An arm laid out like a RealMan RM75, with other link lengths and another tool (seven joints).
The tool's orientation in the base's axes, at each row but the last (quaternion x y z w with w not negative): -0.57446 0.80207 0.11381 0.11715; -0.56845 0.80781 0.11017 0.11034; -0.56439 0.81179 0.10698 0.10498; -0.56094 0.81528 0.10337 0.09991; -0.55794 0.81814 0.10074 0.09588; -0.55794 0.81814 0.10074 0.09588; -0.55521 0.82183 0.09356 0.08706; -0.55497 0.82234 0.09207 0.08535
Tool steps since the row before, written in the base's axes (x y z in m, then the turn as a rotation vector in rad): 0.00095 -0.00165 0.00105 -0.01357 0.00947 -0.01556; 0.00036 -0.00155 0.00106 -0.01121 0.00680 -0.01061; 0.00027 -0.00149 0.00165 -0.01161 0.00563 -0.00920; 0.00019 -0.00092 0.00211 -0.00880 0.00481 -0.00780; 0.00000 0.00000 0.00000 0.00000 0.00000 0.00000; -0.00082 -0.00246 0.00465 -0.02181 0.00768 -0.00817; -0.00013 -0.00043 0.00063 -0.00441 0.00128 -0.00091; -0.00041 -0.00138 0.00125 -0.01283 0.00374 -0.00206
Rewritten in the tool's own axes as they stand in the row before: 0.00084 -0.00137 -0.00146 0.00073 0.01509 0.01696; 0.00095 -0.00079 -0.00146 0.00083 0.01225 0.01156; 0.00076 -0.00067 -0.00200 0.00160 0.01231 0.00985; 0.00017 -0.00038 -0.00227 0.00096 0.00947 0.00841; 0.00000 0.00000 0.00000 0.00000 0.00000 0.00000; 0.00124 0.00015 -0.00518 0.00317 0.02260 0.00897; 0.00028 0.00000 -0.00072 0.00070 0.00451 0.00103; 0.00109 -0.00006 -0.00157 0.00188 0.01317 0.00243
